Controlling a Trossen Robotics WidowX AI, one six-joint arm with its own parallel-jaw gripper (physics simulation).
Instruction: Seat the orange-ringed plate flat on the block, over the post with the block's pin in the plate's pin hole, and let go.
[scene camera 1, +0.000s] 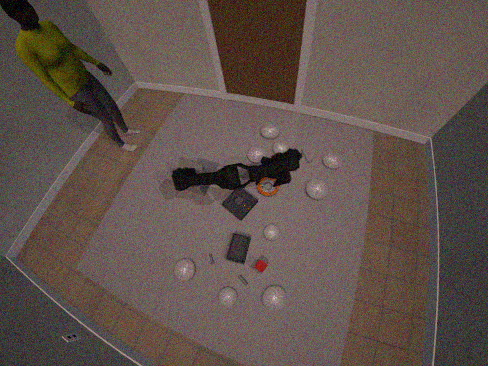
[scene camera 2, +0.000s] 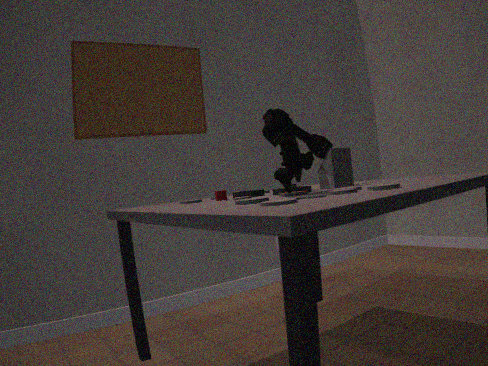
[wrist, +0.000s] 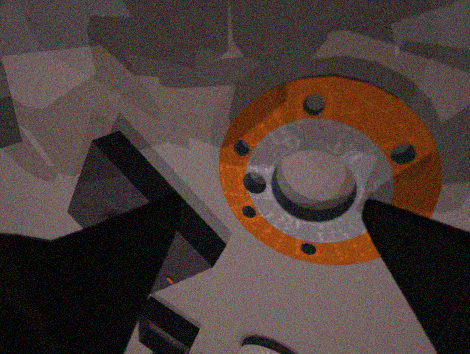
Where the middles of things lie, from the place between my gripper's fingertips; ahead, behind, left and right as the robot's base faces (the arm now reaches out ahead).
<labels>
My gripper is now 2 cm above the orange-ringed plate (wrist: 361, 123), 1 cm to the right of it and 1 cm short of it. From my hand the other things lie so: dark tray (wrist: 157, 321): 32 cm to the right, 6 cm behind, 2 cm below.
</labels>
